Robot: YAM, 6 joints.
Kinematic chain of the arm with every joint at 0, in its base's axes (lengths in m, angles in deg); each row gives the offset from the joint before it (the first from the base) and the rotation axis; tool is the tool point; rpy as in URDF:
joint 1: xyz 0 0 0.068 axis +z
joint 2: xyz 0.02 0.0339 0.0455 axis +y
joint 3: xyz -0.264 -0.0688 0 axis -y
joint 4: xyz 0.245 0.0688 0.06 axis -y
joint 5: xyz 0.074 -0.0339 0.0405 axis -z
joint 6: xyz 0.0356 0 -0.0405 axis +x
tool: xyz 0 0 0 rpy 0 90 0
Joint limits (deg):
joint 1: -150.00..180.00
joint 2: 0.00..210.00
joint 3: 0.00..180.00
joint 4: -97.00..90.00
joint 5: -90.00..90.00
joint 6: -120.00..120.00
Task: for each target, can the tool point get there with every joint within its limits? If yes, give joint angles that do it. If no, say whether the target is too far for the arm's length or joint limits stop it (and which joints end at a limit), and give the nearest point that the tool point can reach.
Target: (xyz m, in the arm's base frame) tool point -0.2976 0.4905 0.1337
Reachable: yes | joints 121.67 149.91 105.56 52.85 6.79 62.10
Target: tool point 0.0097 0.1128 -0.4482
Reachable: no: joint limits stop it (at a limit: joint 2) | nearest point 0.0120 0.1394 -0.3636 | short by 0.089 m
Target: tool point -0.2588 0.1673 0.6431
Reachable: yes | joints 140.90 117.26 162.52 20.40 -69.81 18.82
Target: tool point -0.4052 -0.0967 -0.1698
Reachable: no: joint limits stop it (at a limit: joint 1) | nearest point -0.4052 -0.0356 -0.1698 | short by 0.061 m
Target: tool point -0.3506 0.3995 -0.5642
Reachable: no: too far | nearest point -0.2738 0.3120 -0.3397 | short by 0.253 m
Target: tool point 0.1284 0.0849 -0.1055
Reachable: yes | joints 43.59 160.77 48.15 -31.64 49.35 -48.10
